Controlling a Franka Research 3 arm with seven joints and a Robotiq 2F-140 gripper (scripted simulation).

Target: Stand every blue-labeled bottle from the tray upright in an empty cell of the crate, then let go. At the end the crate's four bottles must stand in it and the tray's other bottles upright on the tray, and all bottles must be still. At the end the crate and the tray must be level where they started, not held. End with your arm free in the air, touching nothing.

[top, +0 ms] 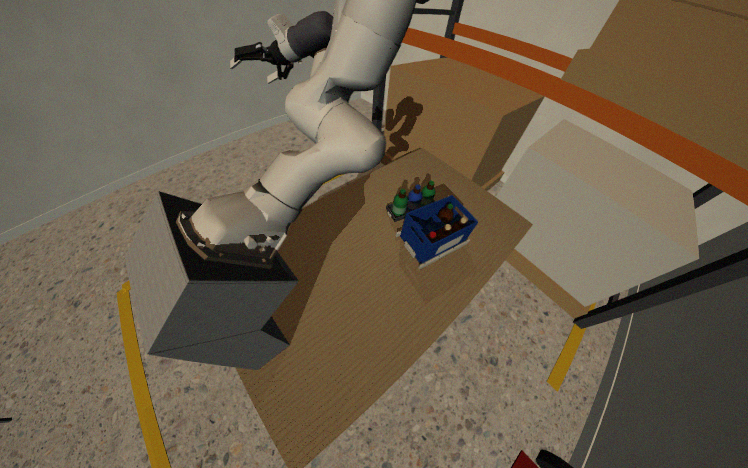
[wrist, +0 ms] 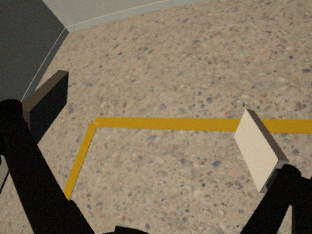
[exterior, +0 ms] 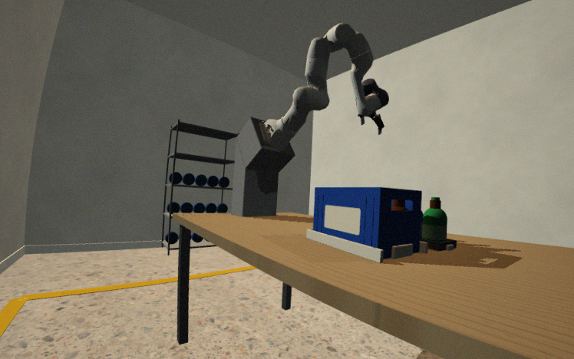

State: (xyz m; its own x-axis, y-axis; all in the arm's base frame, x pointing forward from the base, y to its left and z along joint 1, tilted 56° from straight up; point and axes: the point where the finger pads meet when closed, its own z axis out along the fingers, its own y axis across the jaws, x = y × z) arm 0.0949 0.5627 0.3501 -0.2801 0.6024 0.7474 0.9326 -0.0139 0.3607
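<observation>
The blue-labeled bottle is 340 mm ahead of my hand, 620 mm to the right of it and 540 mm below it. The rest, counted from my hand: dark tray (330 mm ahead, 620 mm to the right, 610 mm below); crate (210 mm ahead, 810 mm to the right, 540 mm below).
</observation>
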